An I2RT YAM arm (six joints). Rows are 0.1 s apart.
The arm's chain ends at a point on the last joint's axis. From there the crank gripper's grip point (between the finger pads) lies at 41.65 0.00 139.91 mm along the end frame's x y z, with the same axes.
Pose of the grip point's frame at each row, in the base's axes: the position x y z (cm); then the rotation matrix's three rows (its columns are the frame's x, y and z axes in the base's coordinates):
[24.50 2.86 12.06], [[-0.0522 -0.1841 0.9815], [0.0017 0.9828 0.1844], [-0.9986 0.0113 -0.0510]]
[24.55 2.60 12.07], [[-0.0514 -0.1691 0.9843], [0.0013 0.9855 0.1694], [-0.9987 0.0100 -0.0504]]
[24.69 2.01 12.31], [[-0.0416 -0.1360 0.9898], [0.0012 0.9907 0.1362], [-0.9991 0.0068 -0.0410]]
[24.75 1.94 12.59], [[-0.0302 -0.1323 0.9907], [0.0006 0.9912 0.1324], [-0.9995 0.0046 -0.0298]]
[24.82 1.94 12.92], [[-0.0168 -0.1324 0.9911], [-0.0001 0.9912 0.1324], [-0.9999 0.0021 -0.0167]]
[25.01 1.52 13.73], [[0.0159 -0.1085 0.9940], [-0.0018 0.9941 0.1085], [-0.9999 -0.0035 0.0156]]
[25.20 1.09 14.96], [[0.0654 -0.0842 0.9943], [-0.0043 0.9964 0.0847], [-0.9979 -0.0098 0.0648]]
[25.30 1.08 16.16], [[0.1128 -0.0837 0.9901], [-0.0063 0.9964 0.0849], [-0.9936 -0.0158 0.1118]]
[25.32 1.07 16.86], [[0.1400 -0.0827 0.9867], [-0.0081 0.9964 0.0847], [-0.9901 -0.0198 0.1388]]
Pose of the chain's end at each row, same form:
[10.99 0.27 16.93], [[-0.0522 -0.1841 0.9815], [0.0017 0.9828 0.1844], [-0.9986 0.0113 -0.0510]]
[10.99 0.22 16.93], [[-0.0514 -0.1691 0.9843], [0.0013 0.9855 0.1694], [-0.9987 0.0100 -0.0504]]
[11.01 0.10 17.04], [[-0.0416 -0.1360 0.9898], [0.0012 0.9907 0.1362], [-0.9991 0.0068 -0.0410]]
[11.01 0.09 17.17], [[-0.0302 -0.1323 0.9907], [0.0006 0.9912 0.1324], [-0.9995 0.0046 -0.0298]]
[11.02 0.09 17.32], [[-0.0168 -0.1324 0.9911], [-0.0001 0.9912 0.1324], [-0.9999 0.0021 -0.0167]]
[11.04 0.01 17.68], [[0.0159 -0.1085 0.9940], [-0.0018 0.9941 0.1085], [-0.9999 -0.0035 0.0156]]
[11.02 -0.08 18.21], [[0.0654 -0.0842 0.9943], [-0.0043 0.9964 0.0847], [-0.9979 -0.0098 0.0648]]
[10.98 -0.08 18.73], [[0.1128 -0.0837 0.9901], [-0.0063 0.9964 0.0849], [-0.9936 -0.0158 0.1118]]
[10.93 -0.08 19.04], [[0.1400 -0.0827 0.9867], [-0.0081 0.9964 0.0847], [-0.9901 -0.0198 0.1388]]

